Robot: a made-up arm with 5 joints. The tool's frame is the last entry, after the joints. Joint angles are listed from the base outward. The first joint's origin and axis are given. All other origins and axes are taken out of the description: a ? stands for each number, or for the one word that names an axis. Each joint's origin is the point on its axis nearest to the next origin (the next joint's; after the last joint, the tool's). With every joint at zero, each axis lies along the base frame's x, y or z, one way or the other. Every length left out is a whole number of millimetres.
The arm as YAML. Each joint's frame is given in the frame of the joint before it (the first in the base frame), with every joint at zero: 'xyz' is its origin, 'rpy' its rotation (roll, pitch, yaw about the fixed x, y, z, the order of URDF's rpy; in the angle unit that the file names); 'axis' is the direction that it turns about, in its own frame. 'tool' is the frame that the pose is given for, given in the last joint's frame.
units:
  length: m
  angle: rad
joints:
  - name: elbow
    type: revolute
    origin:
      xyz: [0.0, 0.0, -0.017]
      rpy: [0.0, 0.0, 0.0]
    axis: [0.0, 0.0, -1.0]
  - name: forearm
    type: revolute
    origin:
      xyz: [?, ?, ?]
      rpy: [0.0, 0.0, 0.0]
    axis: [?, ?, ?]
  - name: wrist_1
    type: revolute
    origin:
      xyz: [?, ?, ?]
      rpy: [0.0, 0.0, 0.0]
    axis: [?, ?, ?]
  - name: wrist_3
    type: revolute
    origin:
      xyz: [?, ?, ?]
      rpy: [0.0, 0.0, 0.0]
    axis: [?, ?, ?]
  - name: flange
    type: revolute
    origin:
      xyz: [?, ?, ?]
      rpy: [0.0, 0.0, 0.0]
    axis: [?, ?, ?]
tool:
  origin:
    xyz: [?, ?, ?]
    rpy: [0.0, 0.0, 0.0]
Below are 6 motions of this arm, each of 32 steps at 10 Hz.
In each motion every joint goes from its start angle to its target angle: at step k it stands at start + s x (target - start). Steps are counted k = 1, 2, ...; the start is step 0. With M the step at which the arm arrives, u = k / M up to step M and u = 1 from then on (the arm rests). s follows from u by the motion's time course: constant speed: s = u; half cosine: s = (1 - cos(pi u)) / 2; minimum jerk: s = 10 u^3 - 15 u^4 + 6 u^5.
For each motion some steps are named. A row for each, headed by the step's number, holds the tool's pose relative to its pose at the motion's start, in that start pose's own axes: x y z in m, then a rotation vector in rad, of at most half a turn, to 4 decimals.
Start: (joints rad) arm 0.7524 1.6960 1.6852 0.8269 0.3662
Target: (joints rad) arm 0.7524 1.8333 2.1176 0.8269 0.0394
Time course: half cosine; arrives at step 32
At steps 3, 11, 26, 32:
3: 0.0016 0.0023 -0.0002 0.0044 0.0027 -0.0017
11: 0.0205 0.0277 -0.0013 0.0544 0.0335 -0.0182
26: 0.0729 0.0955 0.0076 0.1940 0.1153 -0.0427
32: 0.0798 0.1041 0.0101 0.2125 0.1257 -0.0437

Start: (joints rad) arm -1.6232 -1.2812 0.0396 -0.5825 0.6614
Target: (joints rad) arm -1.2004 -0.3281 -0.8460 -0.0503 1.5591
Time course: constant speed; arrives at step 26
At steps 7, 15, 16, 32:
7: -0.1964 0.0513 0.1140 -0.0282 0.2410 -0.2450
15: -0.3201 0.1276 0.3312 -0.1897 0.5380 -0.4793
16: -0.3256 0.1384 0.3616 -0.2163 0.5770 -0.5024
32: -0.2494 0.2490 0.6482 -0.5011 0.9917 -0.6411

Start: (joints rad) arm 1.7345 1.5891 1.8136 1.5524 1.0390
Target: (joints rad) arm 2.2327 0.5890 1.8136 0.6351 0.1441
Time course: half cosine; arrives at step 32
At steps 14, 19, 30, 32:
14: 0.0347 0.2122 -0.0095 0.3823 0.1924 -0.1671
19: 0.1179 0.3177 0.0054 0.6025 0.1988 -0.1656
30: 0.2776 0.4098 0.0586 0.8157 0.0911 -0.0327
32: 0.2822 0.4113 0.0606 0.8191 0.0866 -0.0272

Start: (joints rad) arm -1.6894 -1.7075 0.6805 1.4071 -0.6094
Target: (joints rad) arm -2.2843 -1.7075 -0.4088 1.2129 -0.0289
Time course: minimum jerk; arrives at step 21
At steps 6, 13, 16, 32:
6: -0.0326 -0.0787 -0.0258 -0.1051 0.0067 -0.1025
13: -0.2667 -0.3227 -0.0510 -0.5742 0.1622 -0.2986
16: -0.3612 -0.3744 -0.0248 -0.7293 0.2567 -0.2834
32: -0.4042 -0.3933 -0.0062 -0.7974 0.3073 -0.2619

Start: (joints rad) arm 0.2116 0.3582 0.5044 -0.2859 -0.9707
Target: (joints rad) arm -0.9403 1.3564 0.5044 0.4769 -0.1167
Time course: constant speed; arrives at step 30
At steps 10, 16, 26, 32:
10: -0.0732 0.0032 -0.1325 -0.0684 0.0397 0.1223
16: -0.1273 -0.0572 -0.1896 -0.1695 0.0587 0.1389
26: -0.1975 -0.2373 -0.1958 -0.4526 0.0213 0.1196
32: -0.2118 -0.3206 -0.1567 -0.6028 -0.0294 0.1110

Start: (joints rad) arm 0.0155 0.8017 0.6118 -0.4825 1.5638
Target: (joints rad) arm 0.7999 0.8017 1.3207 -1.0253 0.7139
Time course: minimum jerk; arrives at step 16
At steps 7, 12, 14, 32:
7: 0.0393 -0.0567 -0.1018 -0.1159 0.0925 0.1174
12: 0.1008 -0.2040 -0.1514 -0.3947 0.3575 0.3386
14: 0.1110 -0.2337 -0.1472 -0.4584 0.4214 0.3744
32: 0.1129 -0.2392 -0.1460 -0.4706 0.4338 0.3808

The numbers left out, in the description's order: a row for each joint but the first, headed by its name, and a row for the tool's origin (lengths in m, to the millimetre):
forearm: xyz -0.034 -0.015 0.0, axis 0.0 1.0 0.0
wrist_1: xyz 0.006 0.0 -0.033, axis 0.0 -1.0 0.0
wrist_3: xyz -0.026 0.0 -0.417, axis 0.0 0.0 -1.0
flange: xyz 0.159 -0.008 0.0, axis 0.0 -1.0 0.0
tool: xyz 0.044 0.0 -0.087

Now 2 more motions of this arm.
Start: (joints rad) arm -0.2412 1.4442 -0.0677 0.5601 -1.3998
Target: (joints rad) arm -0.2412 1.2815 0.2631 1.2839 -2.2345
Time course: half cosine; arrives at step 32
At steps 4, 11, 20, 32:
4: -0.0023 0.0026 0.0061 0.0288 0.0160 0.0058
11: -0.0186 0.0191 0.0415 0.1955 0.1163 0.0679
20: -0.0598 0.0486 0.1043 0.4638 0.3246 0.3068
32: -0.0955 0.0640 0.1455 0.5931 0.4834 0.5661

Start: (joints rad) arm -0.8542 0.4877 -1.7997 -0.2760 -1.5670
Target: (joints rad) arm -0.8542 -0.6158 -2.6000 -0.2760 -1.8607
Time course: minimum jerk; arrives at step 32
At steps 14, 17, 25, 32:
14: -0.0292 -0.0120 0.0380 0.0017 0.0007 -0.0317
17: -0.0430 -0.0167 0.0531 0.0036 0.0011 -0.0459
25: -0.0720 -0.0255 0.0814 0.0101 0.0017 -0.0757
32: -0.0777 -0.0270 0.0866 0.0117 0.0018 -0.0815

